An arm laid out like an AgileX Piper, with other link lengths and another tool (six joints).
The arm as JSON. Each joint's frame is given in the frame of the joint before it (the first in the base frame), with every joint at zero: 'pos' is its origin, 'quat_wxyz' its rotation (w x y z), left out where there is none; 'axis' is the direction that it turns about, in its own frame. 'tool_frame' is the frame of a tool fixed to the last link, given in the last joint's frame.
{
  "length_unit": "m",
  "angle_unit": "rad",
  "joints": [
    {
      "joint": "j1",
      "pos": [
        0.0,
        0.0,
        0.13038
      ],
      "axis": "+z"
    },
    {
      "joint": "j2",
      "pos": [
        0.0,
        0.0,
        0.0
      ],
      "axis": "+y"
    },
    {
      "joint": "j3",
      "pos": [
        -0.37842,
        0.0,
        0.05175
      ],
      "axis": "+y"
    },
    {
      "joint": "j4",
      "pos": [
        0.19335,
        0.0,
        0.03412
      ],
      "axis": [
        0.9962,
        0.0,
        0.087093
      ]
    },
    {
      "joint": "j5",
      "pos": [
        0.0,
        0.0,
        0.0
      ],
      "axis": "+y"
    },
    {
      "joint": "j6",
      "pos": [
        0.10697,
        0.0,
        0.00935
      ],
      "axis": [
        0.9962,
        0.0,
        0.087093
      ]
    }
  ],
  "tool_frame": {
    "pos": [
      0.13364,
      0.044,
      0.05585
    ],
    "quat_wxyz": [
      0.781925,
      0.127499,
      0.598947,
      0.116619
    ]
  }
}
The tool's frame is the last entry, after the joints.
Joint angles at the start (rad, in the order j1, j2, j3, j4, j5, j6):
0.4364 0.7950 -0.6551 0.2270 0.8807 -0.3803
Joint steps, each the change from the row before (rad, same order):
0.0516 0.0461 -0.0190 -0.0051 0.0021 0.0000
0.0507 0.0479 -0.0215 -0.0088 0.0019 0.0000
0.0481 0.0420 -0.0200 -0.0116 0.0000 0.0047
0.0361 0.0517 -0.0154 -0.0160 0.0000 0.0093
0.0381 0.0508 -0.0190 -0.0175 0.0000 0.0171
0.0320 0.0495 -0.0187 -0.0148 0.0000 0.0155
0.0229 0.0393 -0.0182 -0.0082 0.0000 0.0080
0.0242 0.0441 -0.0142 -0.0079 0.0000 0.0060
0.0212 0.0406 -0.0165 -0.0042 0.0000 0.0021
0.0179 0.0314 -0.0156 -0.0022 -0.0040 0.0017
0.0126 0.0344 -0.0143 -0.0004 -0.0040 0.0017
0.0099 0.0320 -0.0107 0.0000 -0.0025 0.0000
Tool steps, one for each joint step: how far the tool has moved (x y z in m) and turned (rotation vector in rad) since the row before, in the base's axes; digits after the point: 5 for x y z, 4 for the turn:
0.00125 0.00787 -0.00040 -0.0175 0.0238 0.0524
0.00183 0.00822 -0.00063 -0.0215 0.0203 0.0519
0.00163 0.00775 -0.00062 -0.0197 0.0145 0.0456
0.00427 0.00694 -0.00466 -0.0305 0.0247 0.0306
0.00454 0.00782 -0.00386 -0.0276 0.0220 0.0265
0.00470 0.00798 -0.00418 -0.0262 0.0209 0.0215
0.00392 0.00735 -0.00250 -0.0177 0.0139 0.0177
0.00298 0.00756 -0.00529 -0.0242 0.0194 0.0208
0.00275 0.00796 -0.00407 -0.0189 0.0156 0.0205
0.00268 0.00764 -0.00206 -0.0095 0.0075 0.0165
0.00348 0.00744 -0.00338 -0.0115 0.0116 0.0107
0.00267 0.00615 -0.00439 -0.0135 0.0131 0.0096

